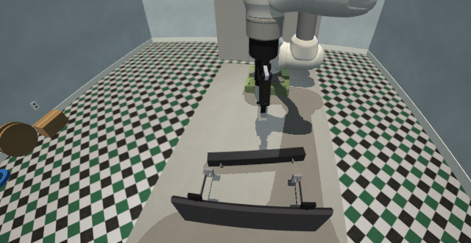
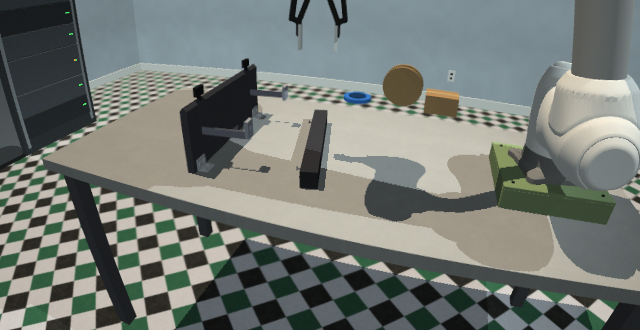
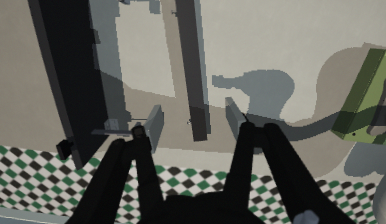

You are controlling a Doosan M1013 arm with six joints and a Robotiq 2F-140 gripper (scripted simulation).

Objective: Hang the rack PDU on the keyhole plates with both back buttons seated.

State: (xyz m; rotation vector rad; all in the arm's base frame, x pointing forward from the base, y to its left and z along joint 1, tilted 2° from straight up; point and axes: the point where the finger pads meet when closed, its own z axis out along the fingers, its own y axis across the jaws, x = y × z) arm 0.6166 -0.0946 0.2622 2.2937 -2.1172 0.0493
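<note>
Now: hand 2 cm short of the rack PDU and 29 cm above it. From my hand the other things lie so: dark upright panel (27 cm ahead, 3 cm to the right, 23 cm below).
</note>
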